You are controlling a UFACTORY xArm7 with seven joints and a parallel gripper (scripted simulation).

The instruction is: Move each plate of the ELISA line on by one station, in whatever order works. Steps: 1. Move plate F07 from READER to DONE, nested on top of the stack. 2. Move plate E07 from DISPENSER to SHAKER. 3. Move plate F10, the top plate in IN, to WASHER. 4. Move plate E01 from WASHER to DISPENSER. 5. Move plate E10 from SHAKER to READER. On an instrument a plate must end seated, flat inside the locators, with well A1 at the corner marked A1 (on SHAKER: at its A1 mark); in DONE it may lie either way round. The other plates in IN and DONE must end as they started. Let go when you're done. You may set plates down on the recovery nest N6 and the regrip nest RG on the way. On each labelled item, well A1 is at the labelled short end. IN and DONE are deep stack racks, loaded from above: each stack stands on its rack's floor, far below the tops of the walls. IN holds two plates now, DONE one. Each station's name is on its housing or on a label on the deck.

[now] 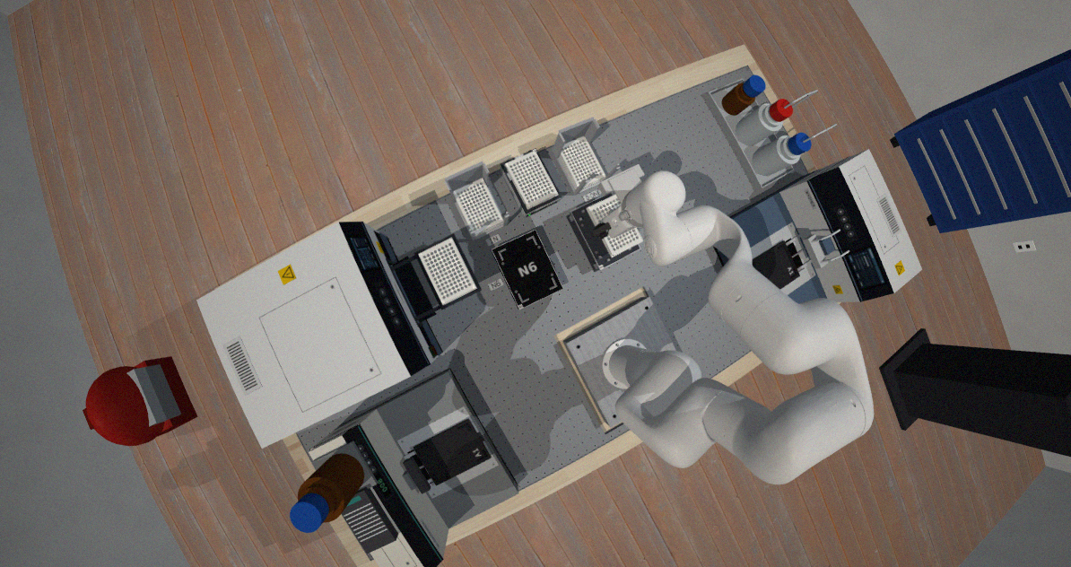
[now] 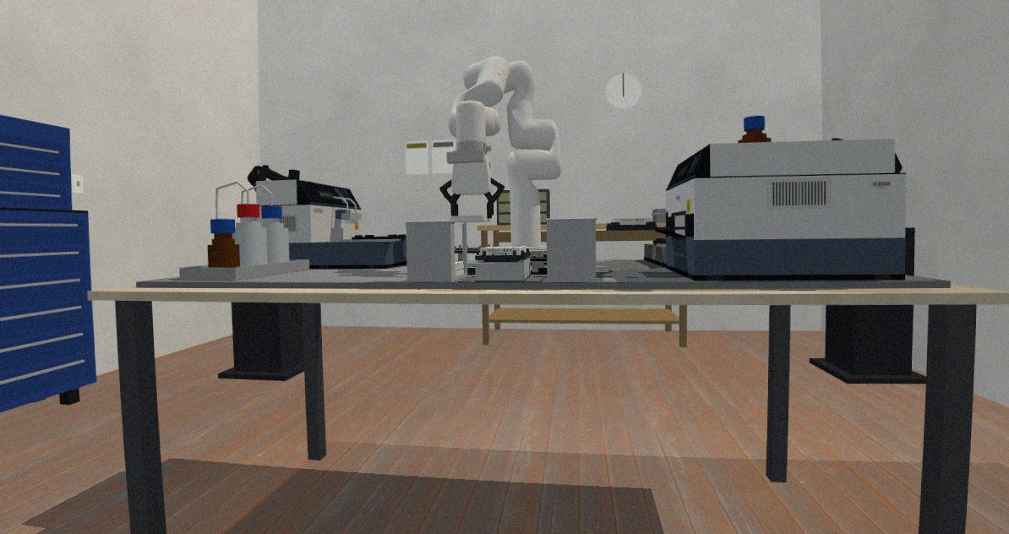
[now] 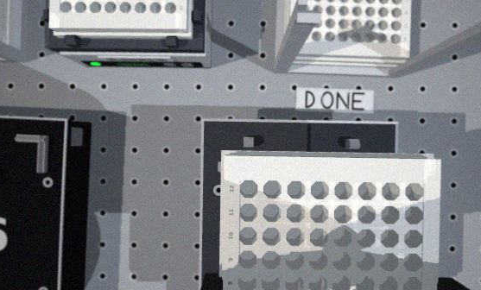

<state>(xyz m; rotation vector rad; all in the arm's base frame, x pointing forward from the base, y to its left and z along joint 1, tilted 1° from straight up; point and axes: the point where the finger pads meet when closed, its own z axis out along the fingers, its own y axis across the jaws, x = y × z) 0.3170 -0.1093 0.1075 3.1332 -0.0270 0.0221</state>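
The regrip nest RG is 9 cm below my hand. From my hand the other things lie so: washer nest: 31 cm behind, 37 cm to the right, 6 cm below; then black recovery nest N6: 1 cm ahead, 22 cm to the left, 11 cm below; then A1 mark: 7 cm behind, 6 cm to the left, 9 cm below.
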